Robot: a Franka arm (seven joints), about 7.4 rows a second.
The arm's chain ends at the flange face. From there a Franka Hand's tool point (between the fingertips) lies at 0.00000 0.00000 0.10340 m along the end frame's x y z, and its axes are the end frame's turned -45 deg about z.
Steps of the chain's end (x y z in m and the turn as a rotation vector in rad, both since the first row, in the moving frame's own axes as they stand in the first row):
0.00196 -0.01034 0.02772 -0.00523 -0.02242 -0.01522
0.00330 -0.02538 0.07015 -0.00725 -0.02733 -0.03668
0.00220 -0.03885 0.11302 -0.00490 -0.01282 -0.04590
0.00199 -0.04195 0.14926 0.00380 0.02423 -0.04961
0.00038 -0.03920 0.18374 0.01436 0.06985 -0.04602
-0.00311 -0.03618 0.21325 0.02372 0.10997 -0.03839
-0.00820 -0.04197 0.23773 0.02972 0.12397 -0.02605
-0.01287 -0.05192 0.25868 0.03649 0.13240 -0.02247
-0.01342 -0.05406 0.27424 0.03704 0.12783 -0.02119
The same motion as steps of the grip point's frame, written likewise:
0.00667 -0.00717 0.02769 0.01216 -0.01955 -0.01522
0.01773 -0.01703 0.07011 0.01420 -0.02445 -0.03668
0.02772 -0.02646 0.11301 0.00560 -0.01253 -0.04590
0.03316 -0.02681 0.14923 -0.01445 0.01982 -0.04961
0.03423 -0.02354 0.18348 -0.03924 0.05955 -0.04602
0.03326 -0.02168 0.21260 -0.06099 0.09453 -0.03839
0.03517 -0.02875 0.23689 -0.06664 0.10868 -0.02605
0.04000 -0.03896 0.25771 -0.06782 0.11942 -0.02247
0.04083 -0.04123 0.27333 -0.06420 0.11658 -0.02119

